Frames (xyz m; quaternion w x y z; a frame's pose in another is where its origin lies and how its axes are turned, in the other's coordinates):
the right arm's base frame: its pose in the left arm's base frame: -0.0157 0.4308 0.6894 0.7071 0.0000 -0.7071 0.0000
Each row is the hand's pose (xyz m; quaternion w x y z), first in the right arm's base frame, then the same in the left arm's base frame.
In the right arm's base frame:
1: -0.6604 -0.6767 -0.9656 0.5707 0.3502 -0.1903 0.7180
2: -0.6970 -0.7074 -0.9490 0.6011 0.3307 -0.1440 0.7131
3: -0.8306 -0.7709 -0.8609 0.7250 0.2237 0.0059 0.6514
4: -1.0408 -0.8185 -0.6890 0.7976 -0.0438 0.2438 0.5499
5: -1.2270 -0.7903 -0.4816 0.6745 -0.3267 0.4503 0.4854
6: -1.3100 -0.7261 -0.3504 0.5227 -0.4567 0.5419 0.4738
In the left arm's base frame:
1: 0.9499 -0.2459 0.0290 0.2690 -0.2601 -0.5381 0.7553
2: 0.9333 -0.2766 -0.0076 0.3232 -0.2704 -0.5269 0.7381
3: 0.8452 -0.3401 -0.1412 0.5168 -0.3024 -0.5085 0.6188
4: 0.6733 -0.3877 -0.3514 0.7364 -0.4198 -0.3916 0.3579
5: 0.4659 -0.3595 -0.5376 0.7953 -0.5742 -0.1585 0.1122
6: 0.3347 -0.2953 -0.6206 0.7528 -0.6580 0.0136 0.0121

